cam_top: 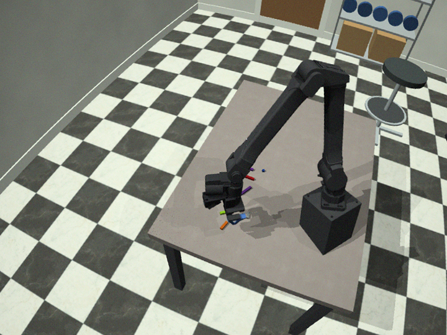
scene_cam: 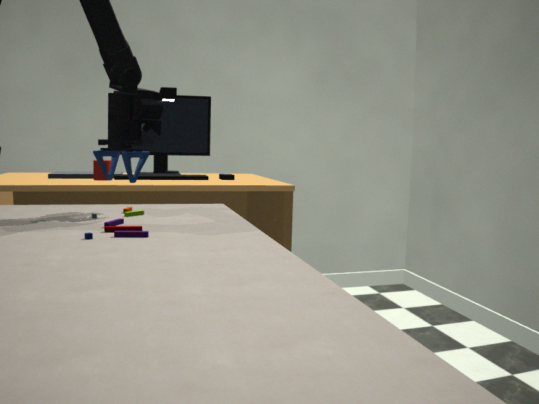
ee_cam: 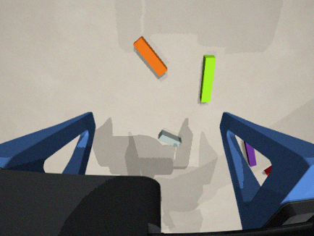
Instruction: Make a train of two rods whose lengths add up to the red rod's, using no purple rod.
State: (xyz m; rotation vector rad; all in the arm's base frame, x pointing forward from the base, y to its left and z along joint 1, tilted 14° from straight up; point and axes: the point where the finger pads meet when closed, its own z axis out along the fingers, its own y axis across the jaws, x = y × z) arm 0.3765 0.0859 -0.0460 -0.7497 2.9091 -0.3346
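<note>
The orange rod lies 20 mm ahead of my hand, 20 mm to the left of it and 80 mm below it. Round my hand: grey rod 70 mm behind, 50 mm to the right, 80 mm below; lime rod 30 mm ahead, 50 mm to the right, 80 mm below; purple rod 30 mm behind, 170 mm to the right, 80 mm below.
</note>
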